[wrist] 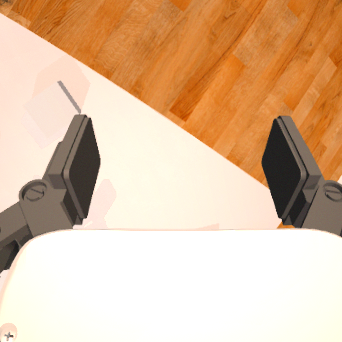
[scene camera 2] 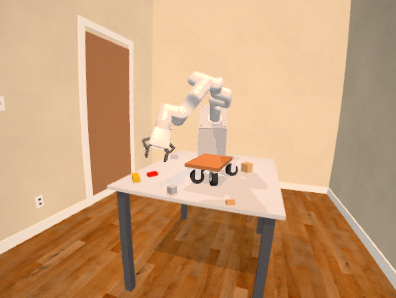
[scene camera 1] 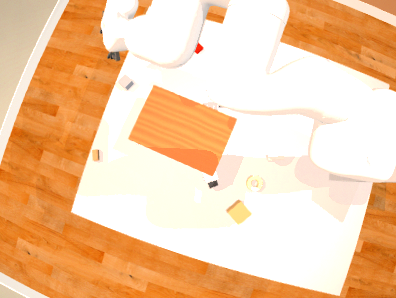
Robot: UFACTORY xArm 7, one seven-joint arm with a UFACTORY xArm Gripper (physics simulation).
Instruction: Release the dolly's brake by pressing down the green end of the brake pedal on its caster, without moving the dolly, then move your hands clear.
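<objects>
You'd find a dolly in scene camera 1 and scene camera 2, but it's out of frame in the wrist view. On the dolly, (scene camera 1: pixel 157 136) and (scene camera 2: pixel 215 163) are the same spot.
</objects>
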